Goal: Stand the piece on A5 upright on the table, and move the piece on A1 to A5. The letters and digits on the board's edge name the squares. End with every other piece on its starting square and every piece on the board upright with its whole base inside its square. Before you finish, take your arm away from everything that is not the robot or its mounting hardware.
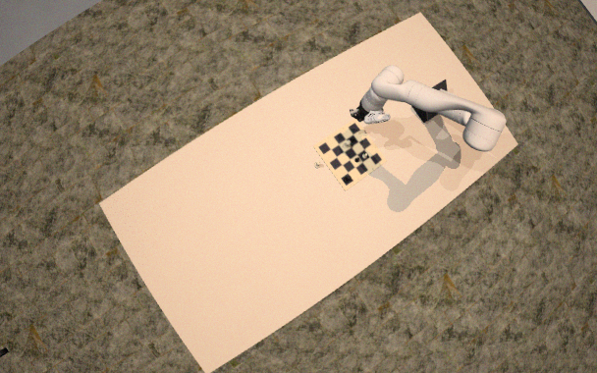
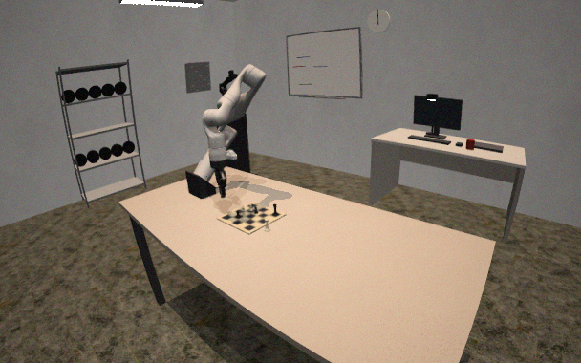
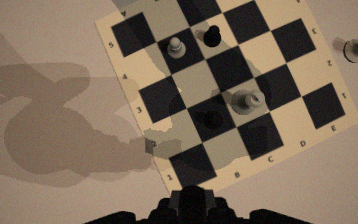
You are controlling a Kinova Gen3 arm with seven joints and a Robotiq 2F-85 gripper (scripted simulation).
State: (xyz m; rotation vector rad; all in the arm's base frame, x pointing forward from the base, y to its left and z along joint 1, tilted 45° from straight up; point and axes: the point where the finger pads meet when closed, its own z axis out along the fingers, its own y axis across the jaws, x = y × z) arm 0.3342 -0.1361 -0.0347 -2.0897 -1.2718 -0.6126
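My hand is 12 cm to the right of the white pawn, 11 cm above it and 4 cm short of it. Round my hand: chessboard (13 cm below, 8 cm to the left, 8 cm ahead).
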